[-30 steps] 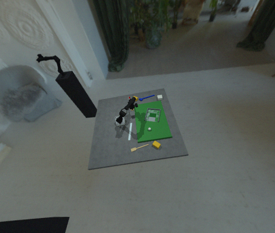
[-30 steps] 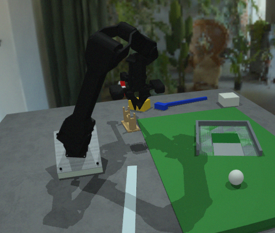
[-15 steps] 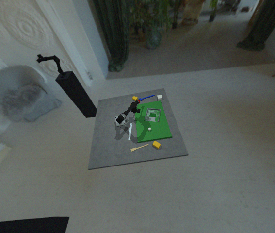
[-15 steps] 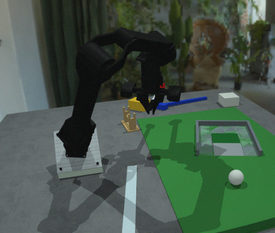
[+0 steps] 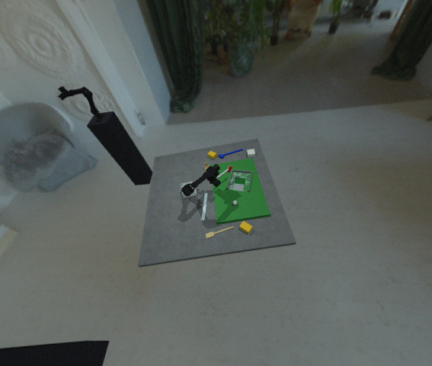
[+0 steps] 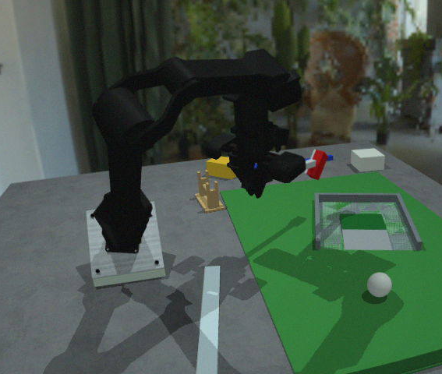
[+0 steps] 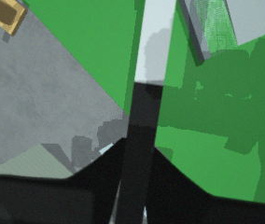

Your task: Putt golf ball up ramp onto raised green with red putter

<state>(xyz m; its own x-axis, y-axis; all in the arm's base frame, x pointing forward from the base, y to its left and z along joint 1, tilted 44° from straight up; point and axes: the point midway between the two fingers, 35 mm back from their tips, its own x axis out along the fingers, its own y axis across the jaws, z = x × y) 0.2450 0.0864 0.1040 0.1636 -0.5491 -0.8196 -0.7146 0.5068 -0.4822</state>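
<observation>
Right now my gripper tip is 17 cm to the left of the pale blue strip, 14 cm above it and 10 cm past it. Also, from my gripper tip: blue putter: 52 cm to the left, 18 cm ahead, 12 cm below; wooden rack: 30 cm to the left, 11 cm below, 9 cm behind; white golf ball: 19 cm ahead, 17 cm to the right, 11 cm below.
</observation>
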